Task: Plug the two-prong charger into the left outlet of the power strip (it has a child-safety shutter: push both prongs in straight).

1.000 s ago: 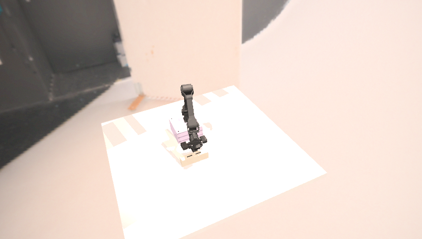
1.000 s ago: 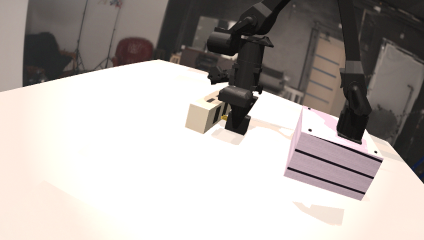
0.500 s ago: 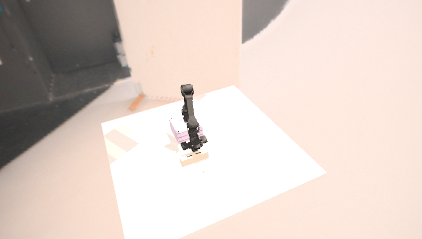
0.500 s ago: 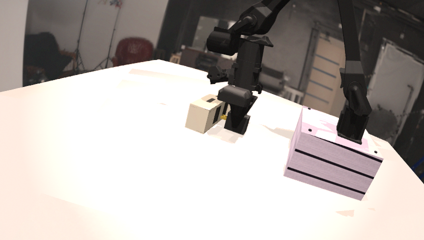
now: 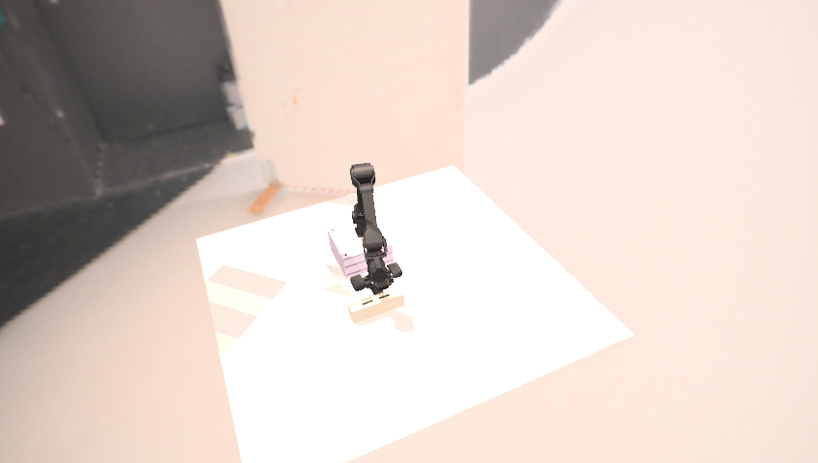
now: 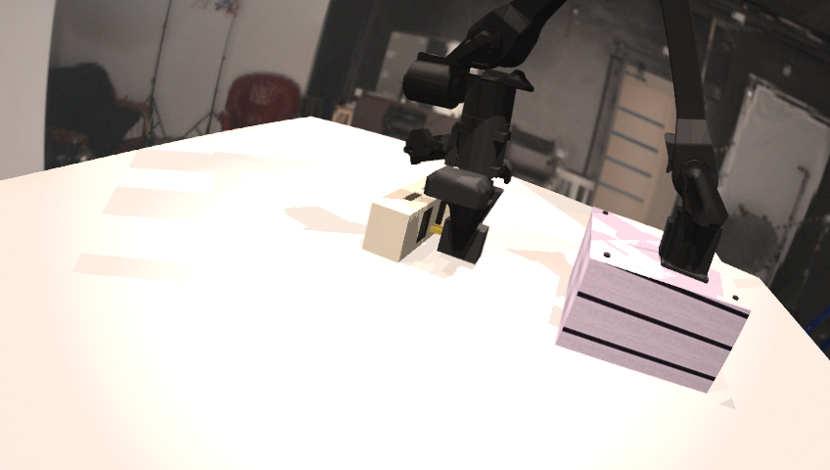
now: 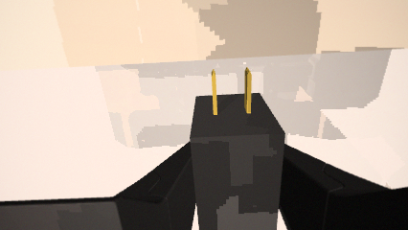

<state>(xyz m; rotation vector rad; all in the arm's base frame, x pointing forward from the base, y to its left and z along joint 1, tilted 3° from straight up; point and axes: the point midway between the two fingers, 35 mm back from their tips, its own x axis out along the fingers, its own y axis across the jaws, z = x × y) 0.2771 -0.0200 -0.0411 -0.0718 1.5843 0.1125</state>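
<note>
My gripper tip is now 2 cm short of the black two-prong charger and 1 cm below it.
</note>
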